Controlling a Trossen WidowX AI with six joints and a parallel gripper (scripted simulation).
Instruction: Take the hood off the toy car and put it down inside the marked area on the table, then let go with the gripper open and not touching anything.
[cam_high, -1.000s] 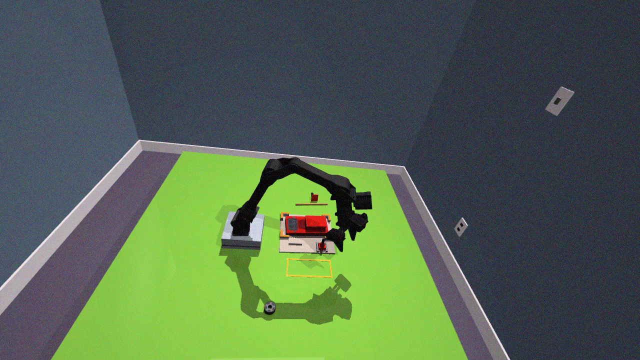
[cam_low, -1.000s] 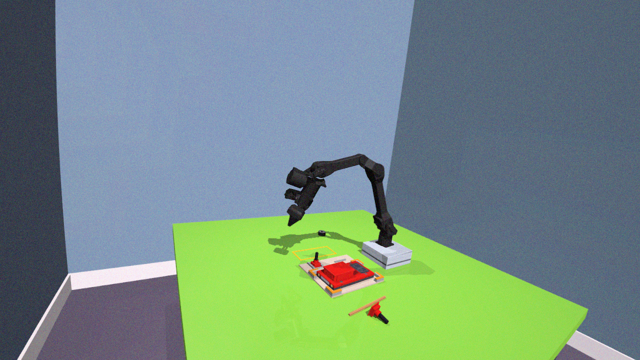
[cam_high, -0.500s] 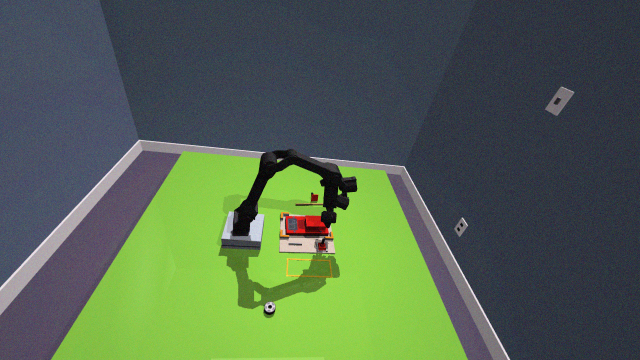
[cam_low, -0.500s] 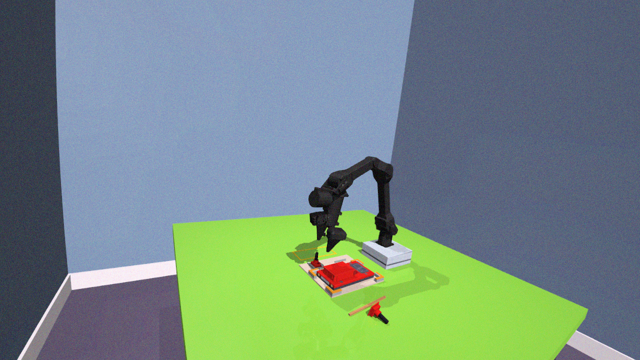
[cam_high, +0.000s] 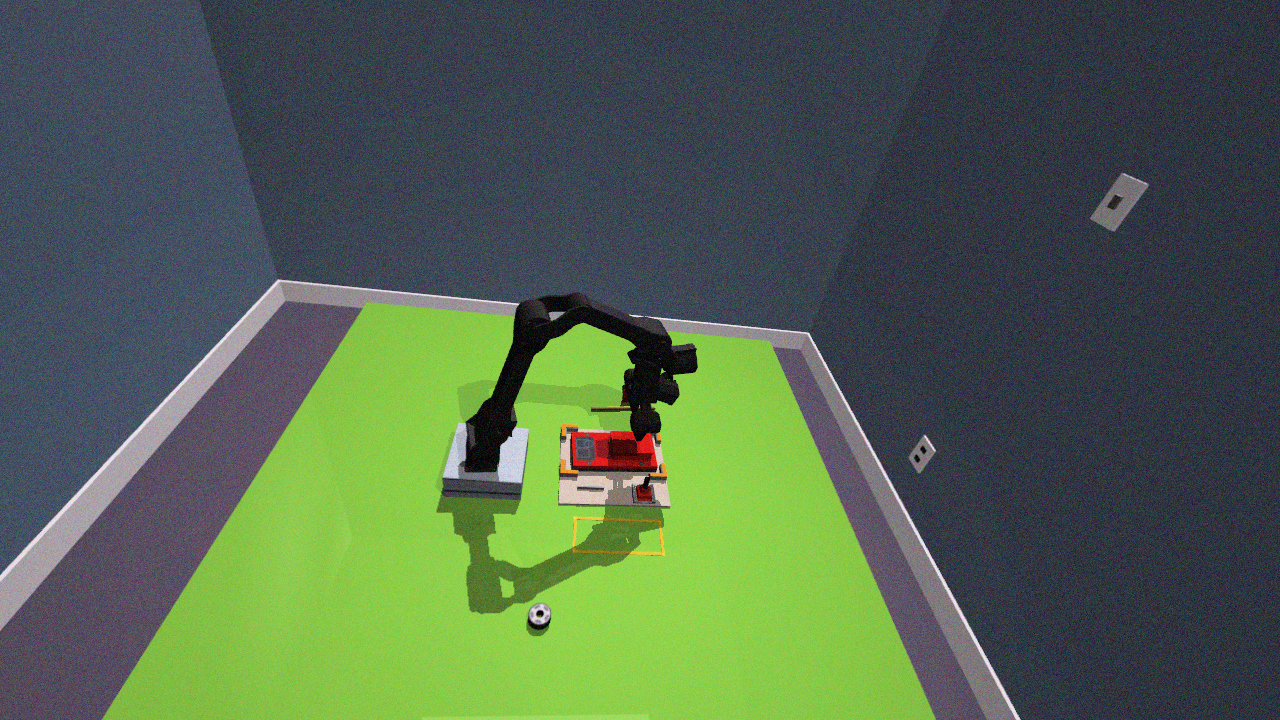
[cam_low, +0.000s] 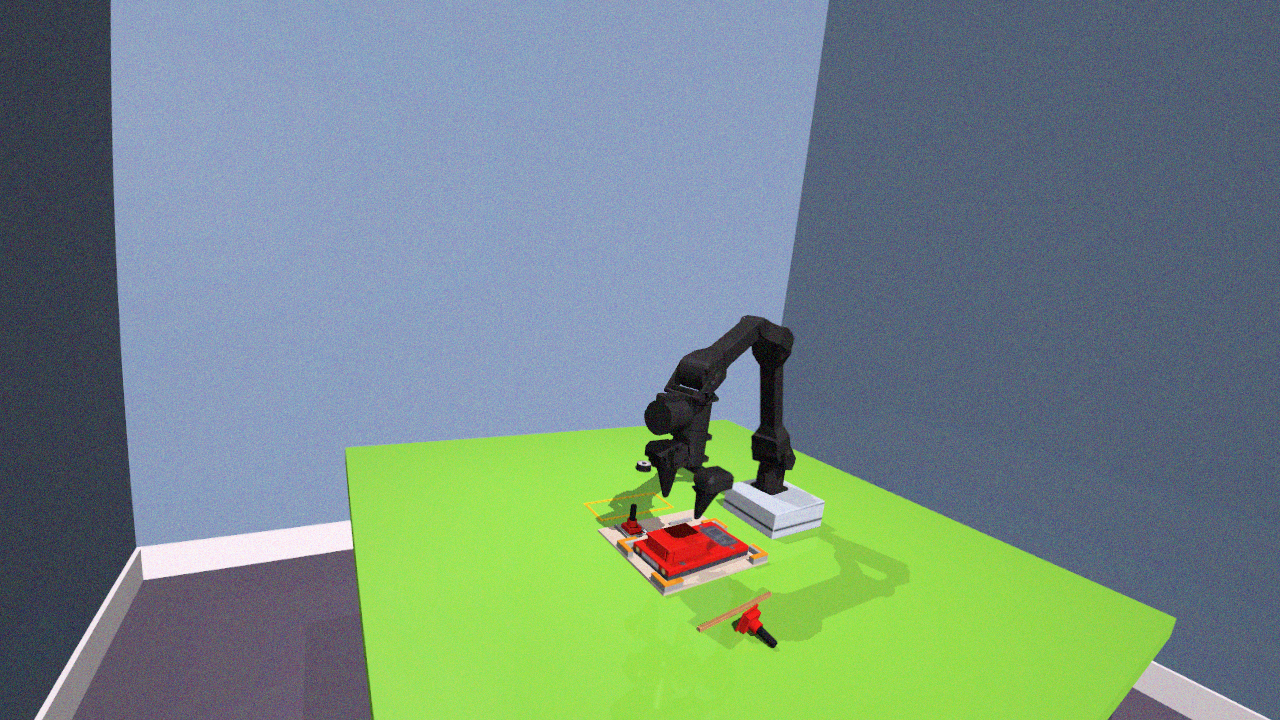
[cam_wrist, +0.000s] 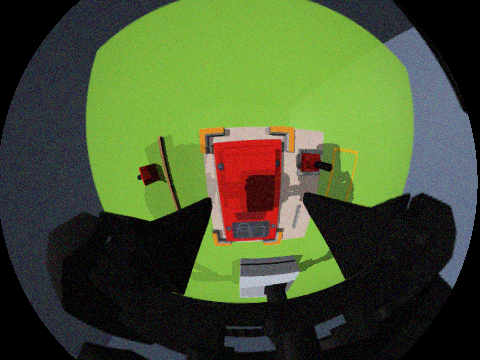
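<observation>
Now: the red hood 70 mm below my gripper tip.
</observation>
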